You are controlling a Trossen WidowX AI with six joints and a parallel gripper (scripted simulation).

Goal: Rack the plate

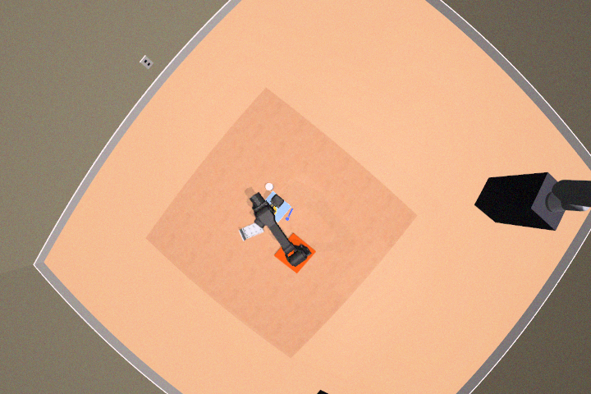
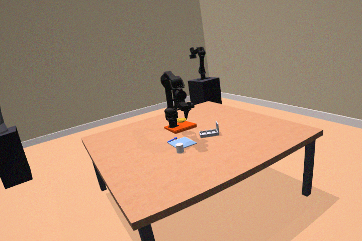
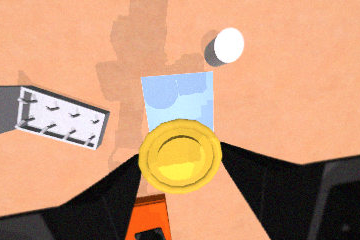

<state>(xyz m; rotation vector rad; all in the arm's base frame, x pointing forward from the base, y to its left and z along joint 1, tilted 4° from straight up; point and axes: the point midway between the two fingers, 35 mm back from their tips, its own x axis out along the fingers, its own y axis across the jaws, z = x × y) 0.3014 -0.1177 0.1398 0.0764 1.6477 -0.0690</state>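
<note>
The grey dish rack is 180 mm to the left of my gripper tip, 120 mm below it and 30 mm ahead of it. The rest, counted from my gripper tip: white cup 120 mm below, 100 mm to the right, 90 mm ahead; yellow plate 10 mm above; light blue mat 140 mm below, 20 mm to the right.
</note>
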